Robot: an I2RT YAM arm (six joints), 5 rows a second.
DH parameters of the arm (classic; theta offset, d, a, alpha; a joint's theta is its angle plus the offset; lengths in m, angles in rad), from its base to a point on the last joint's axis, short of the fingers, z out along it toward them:
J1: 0 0.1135 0.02 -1.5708
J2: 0 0 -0.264 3.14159
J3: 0.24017 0 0.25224 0
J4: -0.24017 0 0.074 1.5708
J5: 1.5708 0 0 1.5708
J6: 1.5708 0.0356 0 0
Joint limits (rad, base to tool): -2.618..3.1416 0..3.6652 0..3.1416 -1.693..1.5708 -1.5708..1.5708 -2.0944..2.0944
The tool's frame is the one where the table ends.
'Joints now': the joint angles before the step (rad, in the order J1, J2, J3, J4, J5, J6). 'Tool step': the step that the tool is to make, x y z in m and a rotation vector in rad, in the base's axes. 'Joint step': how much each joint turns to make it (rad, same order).
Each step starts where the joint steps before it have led.
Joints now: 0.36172 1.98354 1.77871 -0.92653 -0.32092 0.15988
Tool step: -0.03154 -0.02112 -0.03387 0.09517 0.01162 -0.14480
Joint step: -0.02464 -0.16266 -0.36870 0.27991 -0.02793 0.15842
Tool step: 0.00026 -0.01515 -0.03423 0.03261 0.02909 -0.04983
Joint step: -0.04031 0.01531 -0.12015 0.12860 -0.03030 0.02982
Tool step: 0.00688 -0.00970 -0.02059 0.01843 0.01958 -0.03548
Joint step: -0.03084 0.04146 -0.03150 0.06549 -0.01804 0.01644
